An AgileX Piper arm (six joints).
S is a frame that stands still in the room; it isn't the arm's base.
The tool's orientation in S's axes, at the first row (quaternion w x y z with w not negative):
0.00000 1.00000 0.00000 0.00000
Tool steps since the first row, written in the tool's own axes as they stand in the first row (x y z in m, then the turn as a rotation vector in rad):
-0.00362 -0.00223 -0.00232 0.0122 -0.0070 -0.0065
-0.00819 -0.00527 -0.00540 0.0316 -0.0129 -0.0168
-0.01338 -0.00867 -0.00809 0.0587 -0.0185 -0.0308
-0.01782 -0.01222 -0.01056 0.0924 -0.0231 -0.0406
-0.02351 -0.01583 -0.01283 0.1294 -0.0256 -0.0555
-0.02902 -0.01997 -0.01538 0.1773 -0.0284 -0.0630
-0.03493 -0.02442 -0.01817 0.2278 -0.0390 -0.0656
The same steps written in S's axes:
-0.00362 0.00223 0.00232 0.0122 0.0070 0.0065
-0.00819 0.00527 0.00540 0.0316 0.0129 0.0168
-0.01338 0.00867 0.00809 0.0587 0.0185 0.0308
-0.01782 0.01222 0.01056 0.0924 0.0231 0.0406
-0.02351 0.01583 0.01283 0.1294 0.0256 0.0555
-0.02902 0.01997 0.01538 0.1773 0.0284 0.0630
-0.03493 0.02442 0.01817 0.2278 0.0390 0.0656

